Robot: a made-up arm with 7 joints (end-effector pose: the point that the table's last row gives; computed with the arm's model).
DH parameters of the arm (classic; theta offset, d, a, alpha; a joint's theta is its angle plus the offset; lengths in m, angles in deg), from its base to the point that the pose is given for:
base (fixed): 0 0 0 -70
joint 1: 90 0 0 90
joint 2: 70 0 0 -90
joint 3: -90 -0.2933 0.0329 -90
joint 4: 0 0 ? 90
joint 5: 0 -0.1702 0 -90
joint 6: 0 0 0 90
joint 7: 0 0 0 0
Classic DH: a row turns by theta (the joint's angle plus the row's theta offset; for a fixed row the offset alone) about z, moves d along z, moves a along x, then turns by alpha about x.
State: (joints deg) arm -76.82 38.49 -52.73 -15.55 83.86 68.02 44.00
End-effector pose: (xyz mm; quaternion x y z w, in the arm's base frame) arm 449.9 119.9 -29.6 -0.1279 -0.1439 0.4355 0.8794
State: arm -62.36 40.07 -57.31 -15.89 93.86 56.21 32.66
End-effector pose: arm 415.2 166.8 -132.0 -0.1182 -0.1405 0.4206 0.8885
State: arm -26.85 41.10 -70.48 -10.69 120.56 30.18 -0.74
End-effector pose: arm 215.6 255.0 -325.7 0.0264 -0.1109 0.3815 0.9173
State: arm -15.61 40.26 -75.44 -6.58 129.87 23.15 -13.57
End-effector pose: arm 127.9 270.4 -357.1 0.1100 -0.0769 0.3435 0.9295
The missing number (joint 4, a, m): -0.0206
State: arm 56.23 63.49 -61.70 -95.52 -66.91 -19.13 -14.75
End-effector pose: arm -228.4 161.8 -227.7 -0.2959 -0.2613 -0.8497 0.3495
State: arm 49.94 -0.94 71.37 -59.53 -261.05 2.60 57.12
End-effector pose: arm -293.1 115.7 -295.3 -0.0524 0.5023 -0.8143 0.2861
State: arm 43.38 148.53 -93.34 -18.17 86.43 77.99 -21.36
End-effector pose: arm 159.0 318.5 301.0 0.7157 0.6208 0.2840 0.1470
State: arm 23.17 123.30 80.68 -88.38 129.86 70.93 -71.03
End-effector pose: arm 135.5 168.5 309.5 0.1879 -0.4980 -0.6972 0.4801
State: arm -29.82 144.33 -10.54 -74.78 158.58 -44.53 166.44
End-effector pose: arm 77.6 212.9 336.8 0.9817 0.0827 -0.1068 0.1342
